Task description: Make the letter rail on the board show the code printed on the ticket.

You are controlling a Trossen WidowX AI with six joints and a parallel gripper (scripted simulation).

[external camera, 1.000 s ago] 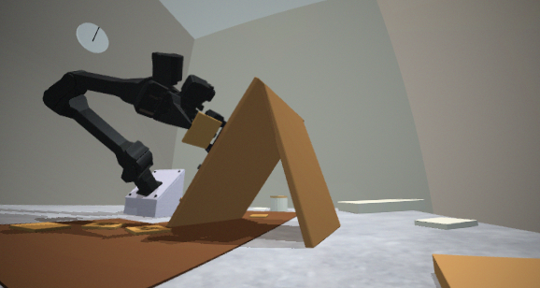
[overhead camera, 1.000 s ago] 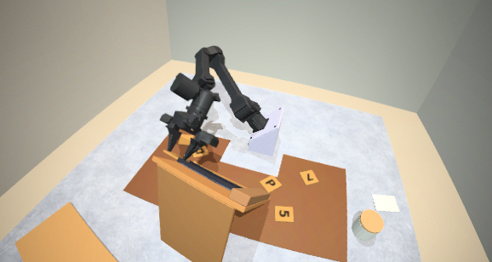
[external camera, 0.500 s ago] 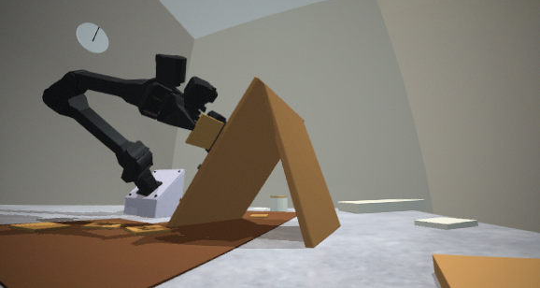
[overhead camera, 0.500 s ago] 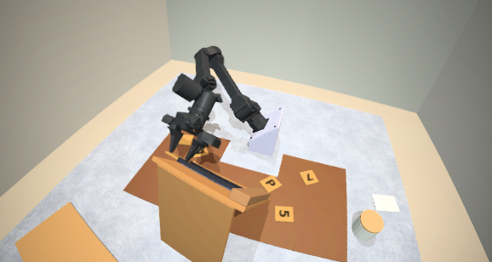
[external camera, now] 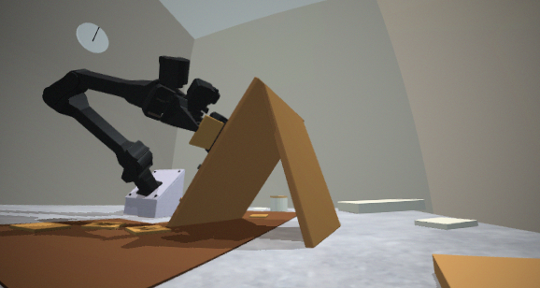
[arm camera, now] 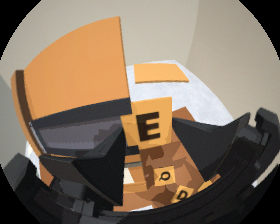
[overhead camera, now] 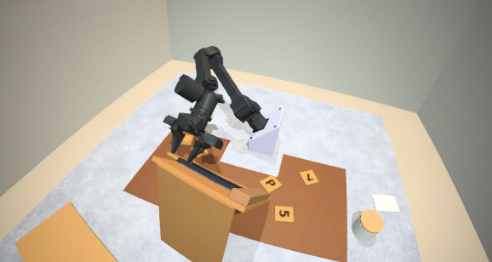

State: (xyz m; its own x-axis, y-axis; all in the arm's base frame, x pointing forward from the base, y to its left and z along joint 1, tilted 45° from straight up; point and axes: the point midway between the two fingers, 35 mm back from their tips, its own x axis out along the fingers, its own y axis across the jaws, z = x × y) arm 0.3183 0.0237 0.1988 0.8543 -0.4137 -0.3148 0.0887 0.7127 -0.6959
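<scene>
Right now the white ticket is 50 mm behind my gripper tip, 90 mm to the left of it and 90 mm below it. From my gripper tip the other things lie so: letter tile: right at my gripper tip; brown mat: 160 mm behind, 150 mm to the left, 180 mm below; orange slab: 370 mm ahead, 200 mm to the right, 170 mm below.
</scene>
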